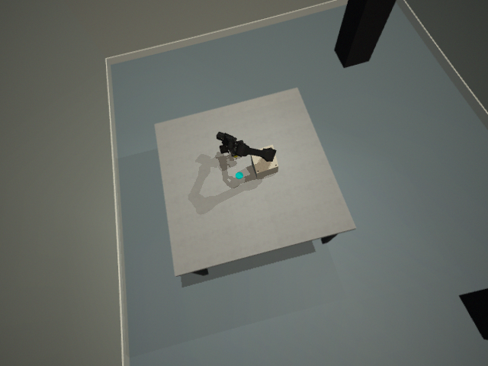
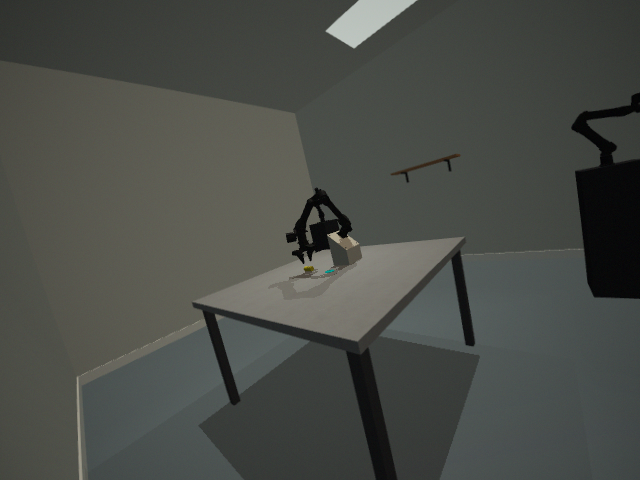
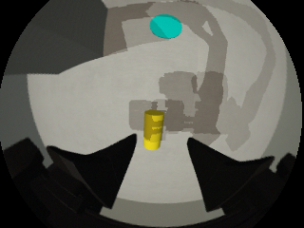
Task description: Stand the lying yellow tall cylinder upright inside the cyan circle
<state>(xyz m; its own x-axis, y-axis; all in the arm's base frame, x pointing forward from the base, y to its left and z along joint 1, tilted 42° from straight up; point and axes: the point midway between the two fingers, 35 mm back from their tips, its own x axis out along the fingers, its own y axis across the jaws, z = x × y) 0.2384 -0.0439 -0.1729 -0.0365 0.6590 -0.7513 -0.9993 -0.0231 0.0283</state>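
My gripper tip is 10 mm past the yellow tall cylinder, 10 mm to the left of it and 50 mm above it. Round my gripper tip: cyan circle (180 mm to the left, 60 mm below).
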